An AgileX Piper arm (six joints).
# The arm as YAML. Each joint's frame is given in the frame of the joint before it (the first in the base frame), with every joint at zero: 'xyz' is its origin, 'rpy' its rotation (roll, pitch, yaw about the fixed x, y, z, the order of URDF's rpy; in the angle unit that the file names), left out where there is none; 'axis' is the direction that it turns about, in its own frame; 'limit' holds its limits. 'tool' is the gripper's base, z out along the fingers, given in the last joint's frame.
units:
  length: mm
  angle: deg
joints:
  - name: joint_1
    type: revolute
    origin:
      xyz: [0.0, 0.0, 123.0]
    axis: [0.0, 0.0, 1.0]
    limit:
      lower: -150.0
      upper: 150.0
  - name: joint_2
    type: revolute
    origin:
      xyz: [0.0, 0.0, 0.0]
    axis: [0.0, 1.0, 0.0]
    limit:
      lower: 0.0
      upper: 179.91
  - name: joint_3
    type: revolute
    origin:
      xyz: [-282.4, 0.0, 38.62]
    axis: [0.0, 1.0, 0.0]
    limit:
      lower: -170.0
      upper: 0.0
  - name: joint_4
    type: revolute
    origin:
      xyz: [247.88, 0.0, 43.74]
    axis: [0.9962, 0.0, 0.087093]
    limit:
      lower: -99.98
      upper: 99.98
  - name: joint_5
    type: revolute
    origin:
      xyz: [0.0, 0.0, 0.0]
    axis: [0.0, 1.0, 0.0]
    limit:
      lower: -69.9
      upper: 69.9
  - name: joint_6
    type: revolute
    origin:
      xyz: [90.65, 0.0, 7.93]
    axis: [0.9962, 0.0, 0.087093]
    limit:
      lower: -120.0
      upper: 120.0
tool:
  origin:
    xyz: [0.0, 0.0, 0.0]
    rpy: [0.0, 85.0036, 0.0]
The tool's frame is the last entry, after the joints.
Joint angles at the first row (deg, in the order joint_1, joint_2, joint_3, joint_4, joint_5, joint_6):
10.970 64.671 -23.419 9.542 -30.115 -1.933
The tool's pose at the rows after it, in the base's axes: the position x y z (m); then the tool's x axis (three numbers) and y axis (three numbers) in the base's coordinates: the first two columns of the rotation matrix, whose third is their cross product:
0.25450 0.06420 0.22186 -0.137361 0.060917 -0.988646 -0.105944 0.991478 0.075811
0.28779 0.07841 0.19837 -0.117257 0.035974 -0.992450 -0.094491 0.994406 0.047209
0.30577 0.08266 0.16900 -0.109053 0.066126 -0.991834 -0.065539 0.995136 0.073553
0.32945 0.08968 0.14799 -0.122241 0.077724 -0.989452 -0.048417 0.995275 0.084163
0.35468 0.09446 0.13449 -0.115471 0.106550 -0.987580 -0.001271 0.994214 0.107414
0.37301 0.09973 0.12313 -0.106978 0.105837 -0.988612 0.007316 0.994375 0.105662
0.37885 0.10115 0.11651 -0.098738 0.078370 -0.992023 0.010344 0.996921 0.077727
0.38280 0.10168 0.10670 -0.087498 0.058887 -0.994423 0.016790 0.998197 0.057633
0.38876 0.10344 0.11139 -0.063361 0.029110 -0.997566 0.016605 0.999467 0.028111
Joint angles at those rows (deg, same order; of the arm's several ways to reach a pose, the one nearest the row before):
18.047 80.558 -26.741 16.841 -42.466 -6.707
19.324 92.384 -31.641 17.629 -50.420 -7.156
19.429 101.656 -33.719 17.922 -58.038 -3.850
19.429 109.080 -38.816 18.587 -59.581 -2.856
19.428 114.949 -45.010 21.547 -59.832 -2.801
19.375 119.401 -49.753 22.097 -60.069 -3.221
19.375 121.438 -51.303 22.341 -61.031 -4.762
19.374 123.888 -52.402 22.535 -62.981 -5.512
19.376 124.070 -54.010 22.762 -63.084 -7.794

